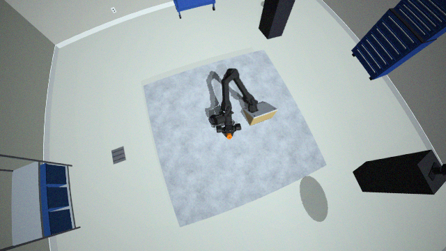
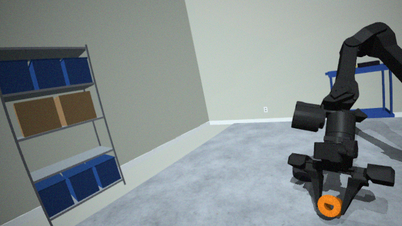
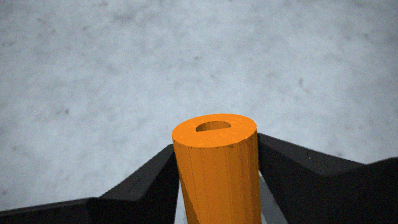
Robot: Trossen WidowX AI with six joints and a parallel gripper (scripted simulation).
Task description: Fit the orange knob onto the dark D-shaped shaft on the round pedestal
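Right now the pedestal is 190 mm to the right of my gripper tip, 50 mm ahead of it and 10 mm below it. From my gripper tip the other things lie so: orange knob 20 mm to the right, 10 mm behind.
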